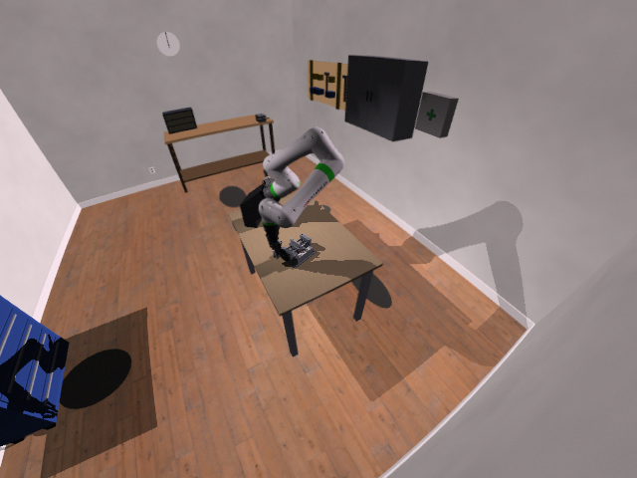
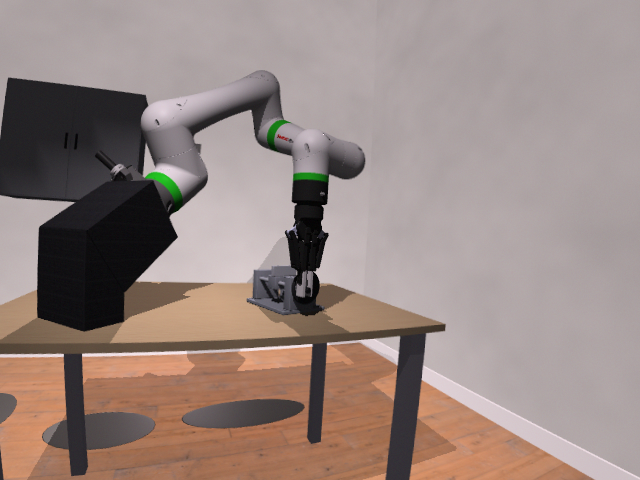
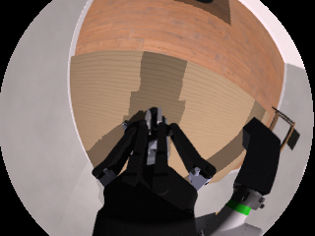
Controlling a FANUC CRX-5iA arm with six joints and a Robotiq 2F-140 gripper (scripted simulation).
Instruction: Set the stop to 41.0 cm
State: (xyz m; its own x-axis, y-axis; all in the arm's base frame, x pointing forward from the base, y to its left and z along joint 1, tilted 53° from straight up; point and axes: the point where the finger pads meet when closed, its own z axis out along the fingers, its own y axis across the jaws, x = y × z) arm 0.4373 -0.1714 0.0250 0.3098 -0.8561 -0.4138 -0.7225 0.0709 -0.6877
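My gripper is now 150 mm to the right of the grey stop and 10 mm past it. From my hand the other things lie so: black handwheel (20 mm to the left, 20 mm below).
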